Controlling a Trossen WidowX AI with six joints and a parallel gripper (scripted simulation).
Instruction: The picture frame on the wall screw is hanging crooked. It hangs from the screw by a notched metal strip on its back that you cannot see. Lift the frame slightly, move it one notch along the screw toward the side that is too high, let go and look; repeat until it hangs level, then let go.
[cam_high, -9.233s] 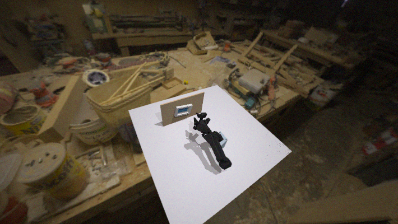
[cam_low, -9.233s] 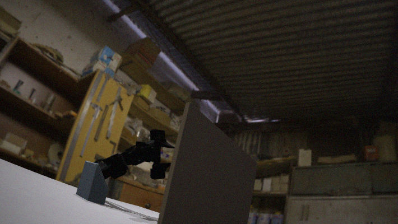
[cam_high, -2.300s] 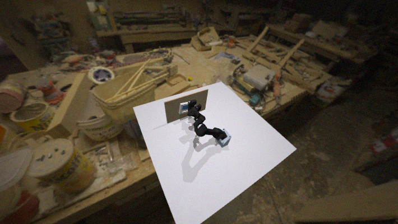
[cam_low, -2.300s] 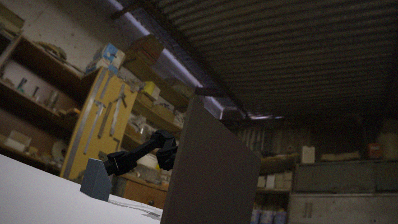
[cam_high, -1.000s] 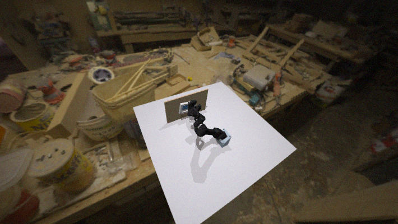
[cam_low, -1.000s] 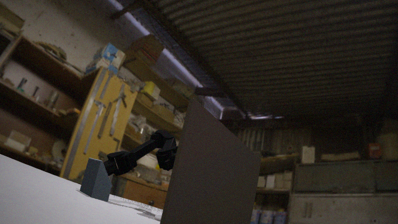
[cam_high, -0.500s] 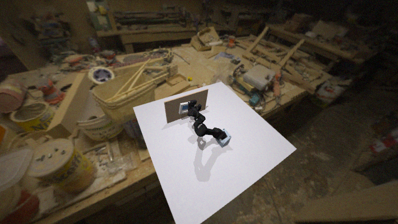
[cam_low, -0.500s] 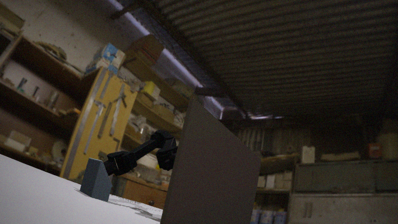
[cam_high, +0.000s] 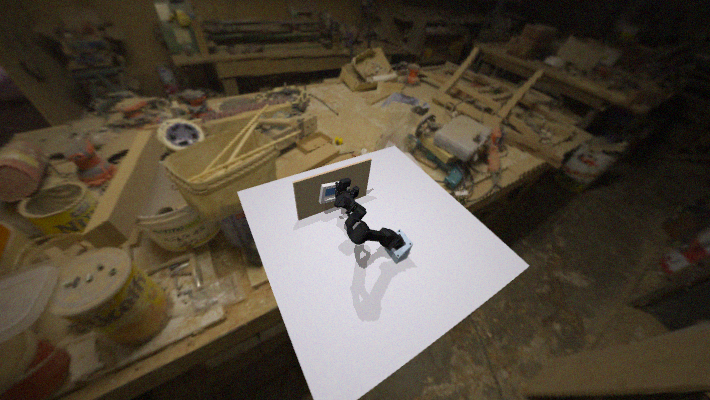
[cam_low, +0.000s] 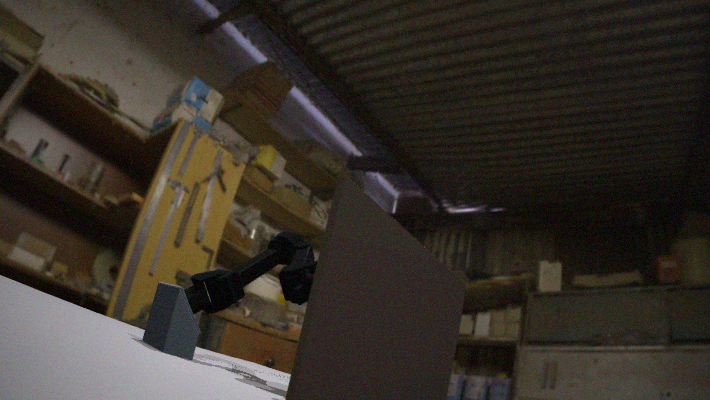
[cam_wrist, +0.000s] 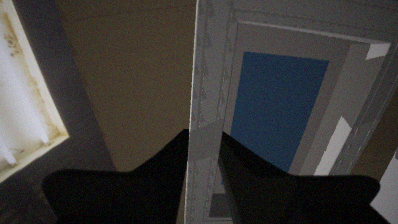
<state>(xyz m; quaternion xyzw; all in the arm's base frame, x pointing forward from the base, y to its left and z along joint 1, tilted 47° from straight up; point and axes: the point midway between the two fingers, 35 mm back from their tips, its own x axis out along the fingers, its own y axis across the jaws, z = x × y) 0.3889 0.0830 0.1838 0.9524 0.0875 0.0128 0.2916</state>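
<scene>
My gripper tip is 1 cm to the right of the picture frame and 5 cm above it. From my gripper tip the other things lie so: board: 2 cm ahead, 7 cm below.
</scene>
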